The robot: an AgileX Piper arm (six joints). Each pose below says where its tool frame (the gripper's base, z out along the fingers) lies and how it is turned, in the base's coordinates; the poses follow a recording.
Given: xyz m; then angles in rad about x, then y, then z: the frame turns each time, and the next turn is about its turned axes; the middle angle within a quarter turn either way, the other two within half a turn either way.
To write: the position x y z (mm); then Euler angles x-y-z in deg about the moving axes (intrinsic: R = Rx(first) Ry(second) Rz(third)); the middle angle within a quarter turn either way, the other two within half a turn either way. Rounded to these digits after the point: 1 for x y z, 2 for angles.
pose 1, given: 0.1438 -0.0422 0.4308 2.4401 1.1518 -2.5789
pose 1, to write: 143.8 -42.2 430.8 139.81 65.99 -147.76
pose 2, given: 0.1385 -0.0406 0.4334 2.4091 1.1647 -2.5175
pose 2, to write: 138.5 -40.6 433.4 138.03 66.73 -144.24
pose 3, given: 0.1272 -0.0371 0.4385 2.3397 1.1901 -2.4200
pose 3, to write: 127.2 -37.1 438.5 134.05 68.19 -138.66
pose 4, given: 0.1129 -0.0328 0.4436 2.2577 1.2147 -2.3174
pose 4, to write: 112.9 -32.8 443.6 129.36 69.60 -132.78
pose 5, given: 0.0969 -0.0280 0.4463 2.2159 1.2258 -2.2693
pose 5, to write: 96.9 -28.0 446.3 126.96 70.23 -130.02
